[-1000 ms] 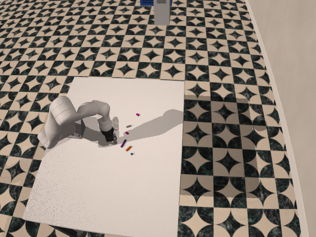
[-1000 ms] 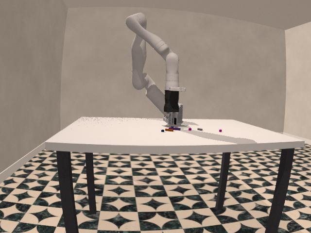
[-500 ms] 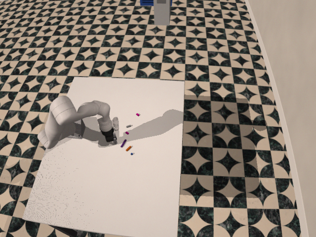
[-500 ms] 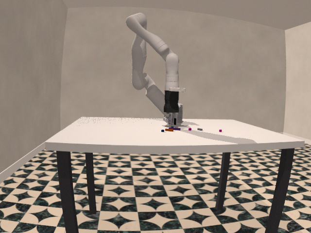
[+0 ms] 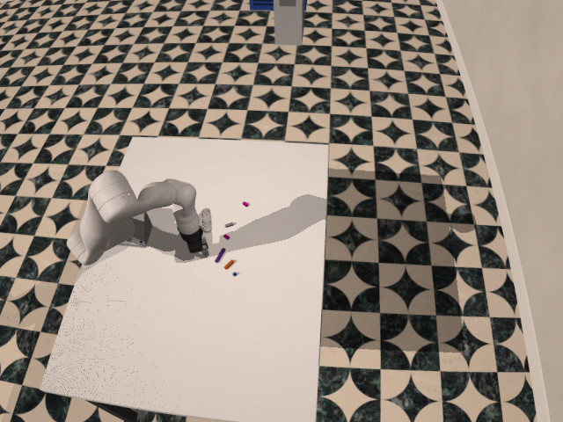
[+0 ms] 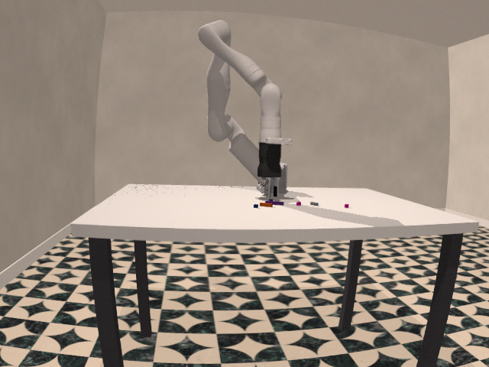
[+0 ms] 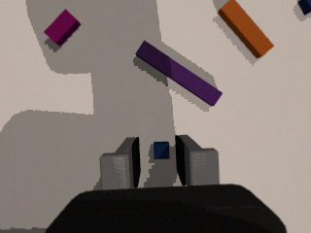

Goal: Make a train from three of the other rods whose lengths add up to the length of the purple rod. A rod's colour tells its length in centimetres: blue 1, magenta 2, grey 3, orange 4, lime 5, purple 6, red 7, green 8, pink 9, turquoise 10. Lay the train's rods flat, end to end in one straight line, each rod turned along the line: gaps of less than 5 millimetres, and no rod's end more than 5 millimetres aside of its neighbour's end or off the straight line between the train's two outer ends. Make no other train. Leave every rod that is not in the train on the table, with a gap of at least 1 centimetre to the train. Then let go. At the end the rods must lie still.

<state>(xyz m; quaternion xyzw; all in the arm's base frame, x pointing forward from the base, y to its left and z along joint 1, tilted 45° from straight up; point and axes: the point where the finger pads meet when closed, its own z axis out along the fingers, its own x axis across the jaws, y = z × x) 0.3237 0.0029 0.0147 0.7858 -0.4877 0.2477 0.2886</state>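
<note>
Right now my hand is 5 cm short of the purple rod, 1 cm to the right of it and 3 cm above it. From my hand the other things lie so: grey rod (5 cm ahead, 14 cm to the left, 3 cm below); then orange rod (9 cm ahead, 2 cm to the right, 3 cm below).
</note>
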